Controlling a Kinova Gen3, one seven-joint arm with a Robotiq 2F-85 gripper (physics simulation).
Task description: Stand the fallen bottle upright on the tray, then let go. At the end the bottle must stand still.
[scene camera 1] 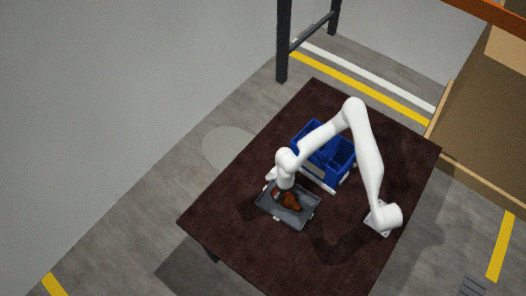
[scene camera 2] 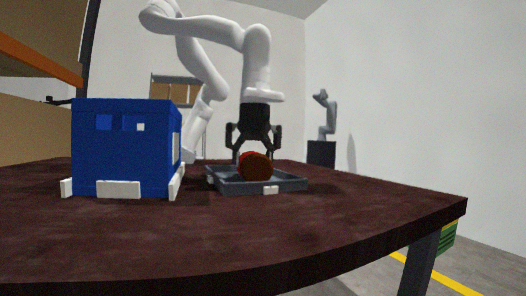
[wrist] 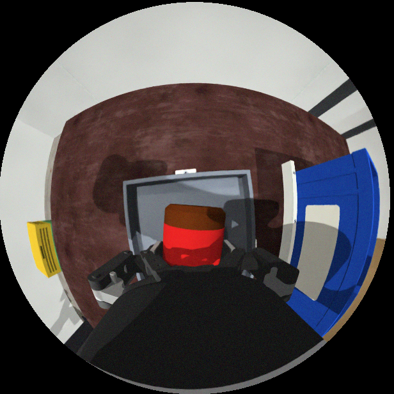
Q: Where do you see a brown bottle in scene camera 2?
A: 253, 166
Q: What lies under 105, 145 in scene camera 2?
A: A blue divided crate.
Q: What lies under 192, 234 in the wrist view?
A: A brown bottle.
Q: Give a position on a grey tray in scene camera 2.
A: At 228, 181
